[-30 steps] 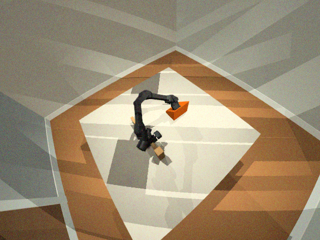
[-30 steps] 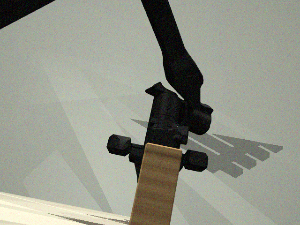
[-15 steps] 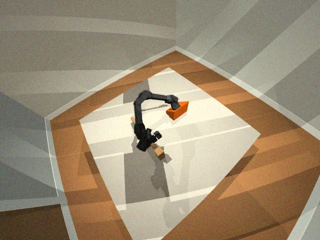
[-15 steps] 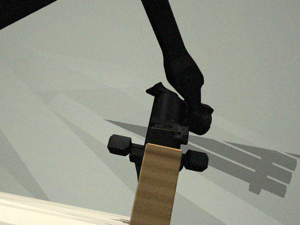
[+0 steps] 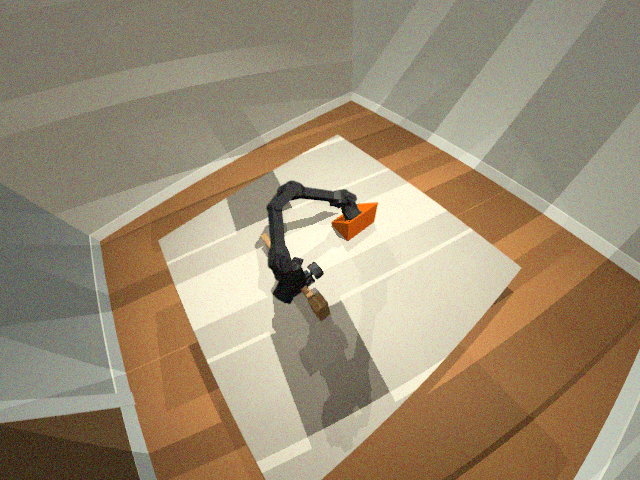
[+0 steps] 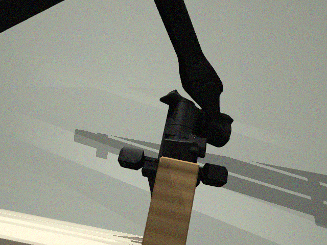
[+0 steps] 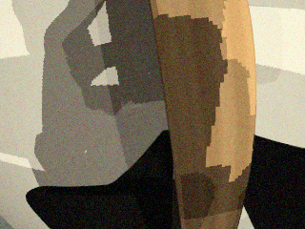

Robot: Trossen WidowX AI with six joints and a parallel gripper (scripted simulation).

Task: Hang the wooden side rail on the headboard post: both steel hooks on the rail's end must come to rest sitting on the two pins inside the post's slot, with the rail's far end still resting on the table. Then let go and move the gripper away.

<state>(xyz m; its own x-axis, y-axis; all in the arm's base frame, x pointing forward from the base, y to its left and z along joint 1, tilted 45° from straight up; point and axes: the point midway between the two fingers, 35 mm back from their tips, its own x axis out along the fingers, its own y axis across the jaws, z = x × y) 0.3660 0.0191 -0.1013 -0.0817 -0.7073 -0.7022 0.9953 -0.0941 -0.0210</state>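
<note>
Now: the headboard post 1 cm ahead of my gripper tip, 11 cm to the left of it and 4 cm above it.
</note>
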